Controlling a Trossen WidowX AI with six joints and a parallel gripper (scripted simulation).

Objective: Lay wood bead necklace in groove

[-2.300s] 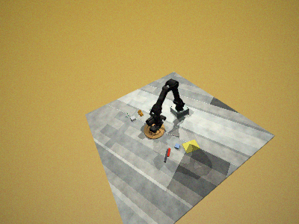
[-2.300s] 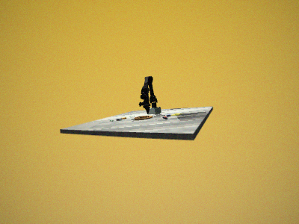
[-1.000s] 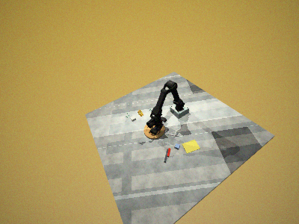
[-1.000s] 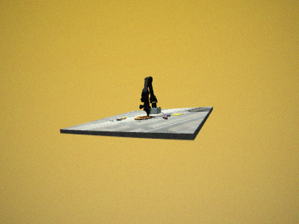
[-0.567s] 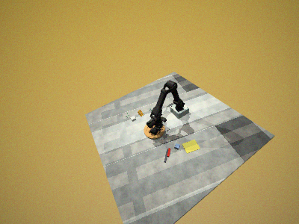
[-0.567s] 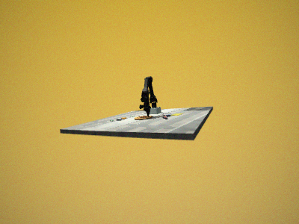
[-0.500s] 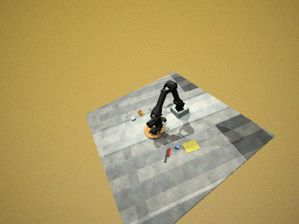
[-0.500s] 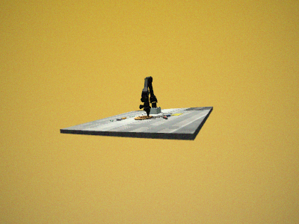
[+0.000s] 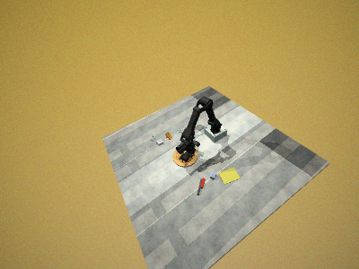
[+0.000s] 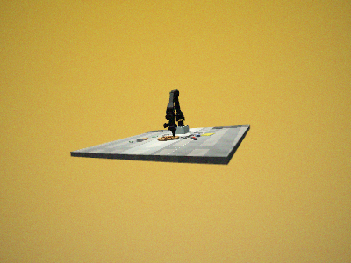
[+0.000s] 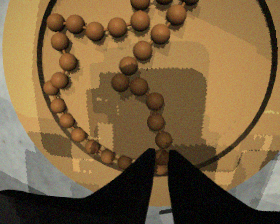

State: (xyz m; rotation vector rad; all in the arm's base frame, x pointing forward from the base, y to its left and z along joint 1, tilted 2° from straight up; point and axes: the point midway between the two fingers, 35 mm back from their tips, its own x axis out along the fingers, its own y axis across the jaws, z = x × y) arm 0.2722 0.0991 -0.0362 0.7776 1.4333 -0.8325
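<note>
Right now the round bead board is 40 mm to the right of my gripper tip, 30 mm ahead of it and 10 mm below it. The rest, counted from my gripper tip: thin grey stick: 90 mm to the left, 90 mm behind, 10 mm below; then red-handled tool: 230 mm to the left, 30 mm ahead, 10 mm below; then small blue block: 210 mm to the left, 70 mm behind, 10 mm below.
</note>
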